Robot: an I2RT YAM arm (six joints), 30 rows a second.
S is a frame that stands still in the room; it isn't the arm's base.
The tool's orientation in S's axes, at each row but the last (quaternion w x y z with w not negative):
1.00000, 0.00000, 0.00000, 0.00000
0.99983, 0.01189, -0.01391, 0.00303
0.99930, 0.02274, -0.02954, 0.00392
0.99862, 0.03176, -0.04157, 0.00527
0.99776, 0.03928, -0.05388, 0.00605
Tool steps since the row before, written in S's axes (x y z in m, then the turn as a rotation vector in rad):
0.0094, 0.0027, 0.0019, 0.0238, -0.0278, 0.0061
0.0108, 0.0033, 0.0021, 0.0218, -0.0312, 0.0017
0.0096, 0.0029, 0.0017, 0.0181, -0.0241, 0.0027
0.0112, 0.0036, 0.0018, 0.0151, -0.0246, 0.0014
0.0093, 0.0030, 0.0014, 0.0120, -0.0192, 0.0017
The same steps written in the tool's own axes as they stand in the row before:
0.0094, 0.0027, 0.0019, 0.0238, -0.0278, 0.0061
0.0109, 0.0033, 0.0017, 0.0217, -0.0313, 0.0018
0.0097, 0.0029, 0.0010, 0.0181, -0.0241, 0.0027
0.0113, 0.0036, 0.0006, 0.0150, -0.0247, 0.0017
0.0094, 0.0029, 0.0002, 0.0120, -0.0192, 0.0019

